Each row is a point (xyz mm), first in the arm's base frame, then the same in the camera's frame.
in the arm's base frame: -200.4 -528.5 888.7
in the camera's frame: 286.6 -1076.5 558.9
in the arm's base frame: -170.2 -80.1 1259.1
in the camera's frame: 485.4 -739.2 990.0
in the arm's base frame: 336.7 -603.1 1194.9
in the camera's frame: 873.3 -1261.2 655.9
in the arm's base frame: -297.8 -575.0 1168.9
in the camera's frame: 269.0 -1185.8 838.0
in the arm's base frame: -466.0 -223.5 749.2
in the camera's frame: 37.5 -729.4 580.9
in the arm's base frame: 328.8 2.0 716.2
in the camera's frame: 812.0 -555.7 349.6
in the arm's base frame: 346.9 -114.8 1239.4
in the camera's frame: 964.4 -801.7 801.2
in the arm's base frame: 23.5 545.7 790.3
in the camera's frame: 620.7 -29.4 633.8
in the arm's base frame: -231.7 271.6 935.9
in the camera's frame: 382.9 -314.0 788.3
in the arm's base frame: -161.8 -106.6 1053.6
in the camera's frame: 430.1 -713.4 791.8
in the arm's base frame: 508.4 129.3 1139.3
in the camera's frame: 1122.5 -551.4 711.6
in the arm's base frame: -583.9 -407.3 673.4
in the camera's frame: -121.9 -880.0 507.6
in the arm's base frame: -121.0 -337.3 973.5
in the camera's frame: 413.1 -918.6 654.2
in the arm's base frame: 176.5 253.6 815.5
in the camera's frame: 731.9 -327.8 544.6
